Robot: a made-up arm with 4 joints.
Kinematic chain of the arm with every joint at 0, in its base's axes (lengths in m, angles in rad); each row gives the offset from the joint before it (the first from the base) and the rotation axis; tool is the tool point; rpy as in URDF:
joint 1: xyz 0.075 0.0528 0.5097 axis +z
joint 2: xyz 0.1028 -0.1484 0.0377 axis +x
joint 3: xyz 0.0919 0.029 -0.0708 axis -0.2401 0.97 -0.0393
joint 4: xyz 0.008 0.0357 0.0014 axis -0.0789 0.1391 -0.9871
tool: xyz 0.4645 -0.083 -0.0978 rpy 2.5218 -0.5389 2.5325
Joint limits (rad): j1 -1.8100..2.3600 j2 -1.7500..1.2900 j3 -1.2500..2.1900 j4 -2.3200..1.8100
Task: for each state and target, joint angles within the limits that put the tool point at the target. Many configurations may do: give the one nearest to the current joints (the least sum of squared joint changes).
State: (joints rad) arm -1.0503 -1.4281 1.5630 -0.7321
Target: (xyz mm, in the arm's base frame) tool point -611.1 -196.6 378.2
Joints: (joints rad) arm -1.4770 -1.5854 1.4328 -0.6989
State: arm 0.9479 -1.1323 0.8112 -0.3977
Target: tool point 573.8 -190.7 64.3
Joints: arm 0.4487 -0.9741 1.0683 -0.7406
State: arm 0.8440 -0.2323 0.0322 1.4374
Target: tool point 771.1 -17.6 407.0
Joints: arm 0.6630 -0.3425 0.2180 0.5777
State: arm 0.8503 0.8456 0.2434 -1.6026
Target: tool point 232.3 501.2 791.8
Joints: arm 0.4607 0.7118 0.2445 -1.4688
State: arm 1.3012 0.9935 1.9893 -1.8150
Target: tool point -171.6 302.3 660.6
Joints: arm 0.4989 1.1247 2.1900 -1.1659
